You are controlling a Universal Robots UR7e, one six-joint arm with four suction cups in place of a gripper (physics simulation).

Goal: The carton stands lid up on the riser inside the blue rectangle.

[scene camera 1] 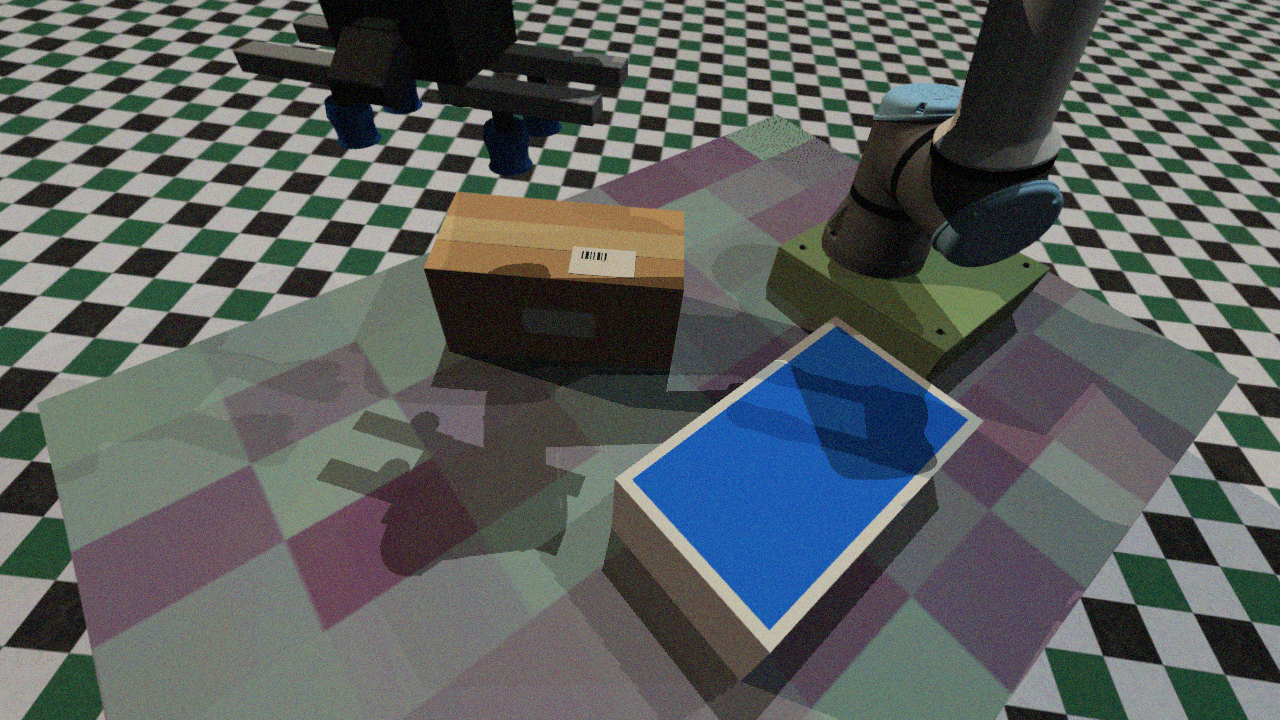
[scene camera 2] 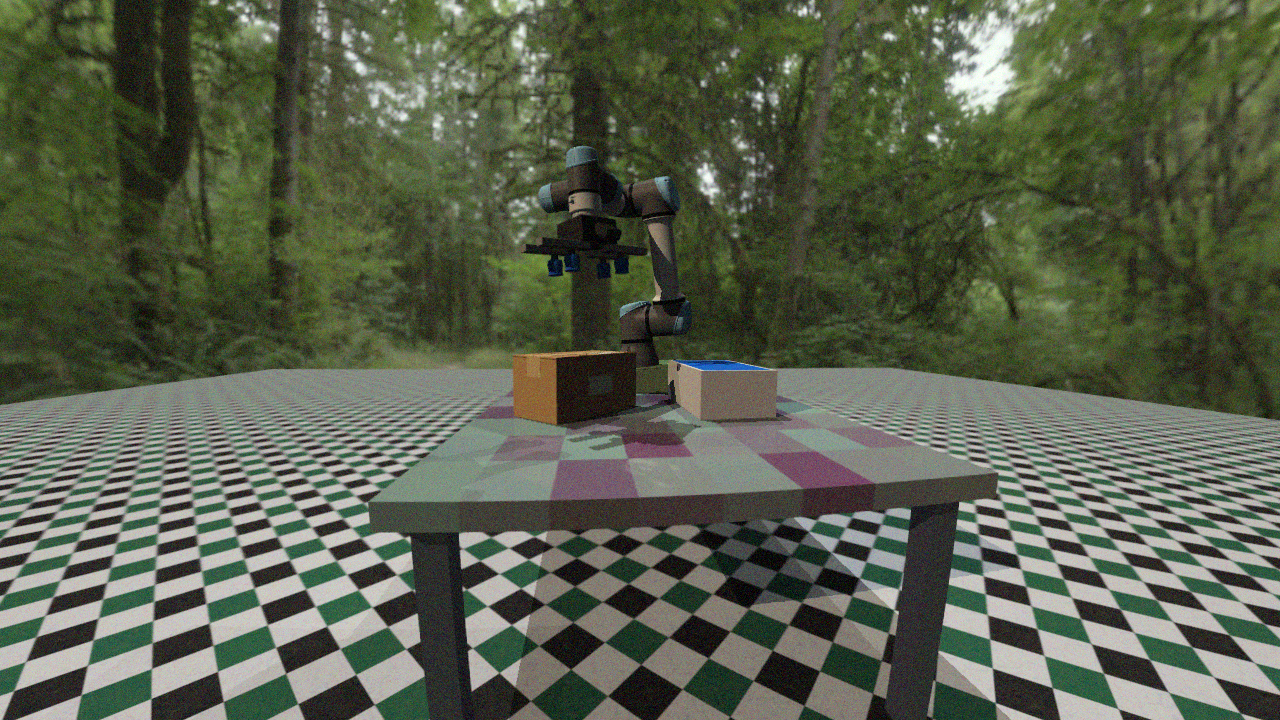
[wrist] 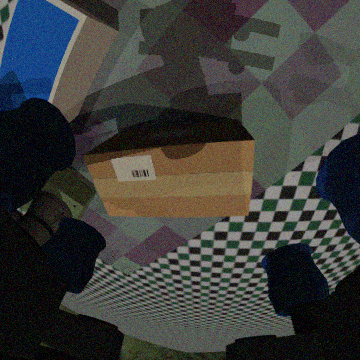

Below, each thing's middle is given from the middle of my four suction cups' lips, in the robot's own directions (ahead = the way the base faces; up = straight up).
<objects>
Right now the brown carton [scene camera 1: 511, 276] is 130 mm behind my suction cup, 10 mm to the right of it and 280 mm below it. Round my suction cup: riser [scene camera 1: 745, 517] 110 mm behind, 380 mm to the left, 300 mm below.
</objects>
